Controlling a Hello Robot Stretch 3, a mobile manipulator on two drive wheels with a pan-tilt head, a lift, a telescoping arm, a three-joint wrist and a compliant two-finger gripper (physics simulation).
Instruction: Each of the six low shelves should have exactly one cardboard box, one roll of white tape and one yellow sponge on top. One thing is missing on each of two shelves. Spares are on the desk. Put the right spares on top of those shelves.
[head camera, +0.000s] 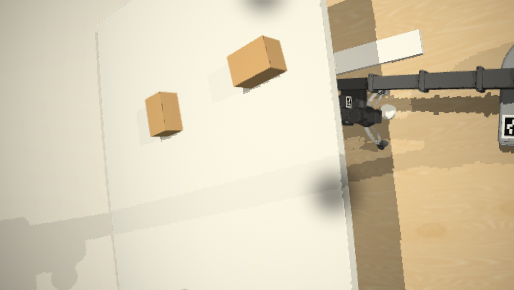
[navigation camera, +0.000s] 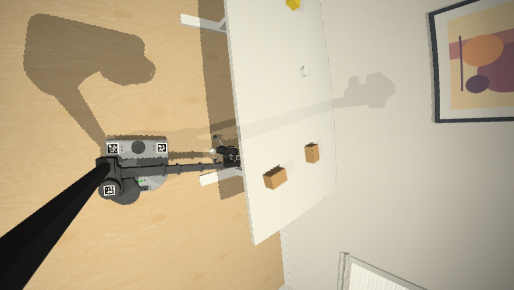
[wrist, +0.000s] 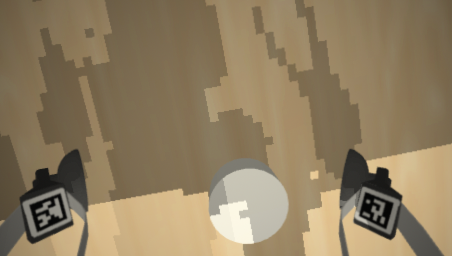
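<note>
A white roll of tape (head camera: 389, 111) (navigation camera: 212, 151) (wrist: 248, 206) is on the floor beside the desk, its flat round face up. My gripper (head camera: 382, 118) (navigation camera: 215, 149) (wrist: 216, 170) is open, fingers wide apart, pointing down. In the wrist view the roll shows between the fingers, right of their middle, touching neither; the height gap is hard to tell. On the desk (head camera: 225, 175) (navigation camera: 280, 110) are a larger cardboard box (head camera: 250, 62) (navigation camera: 274, 178) and a smaller cardboard box (head camera: 164, 114) (navigation camera: 311, 152). Another white tape roll (navigation camera: 304, 71) and a yellow sponge (navigation camera: 293, 4) are farther along it. The low shelves do not show.
My arm (head camera: 450, 80) (navigation camera: 185, 168) reaches from the base to the desk's long edge. White desk feet (head camera: 400, 47) (navigation camera: 200, 21) stick out over the wooden floor (head camera: 450, 225) (navigation camera: 125, 240). The wall with a framed picture (navigation camera: 436, 65) is behind the desk.
</note>
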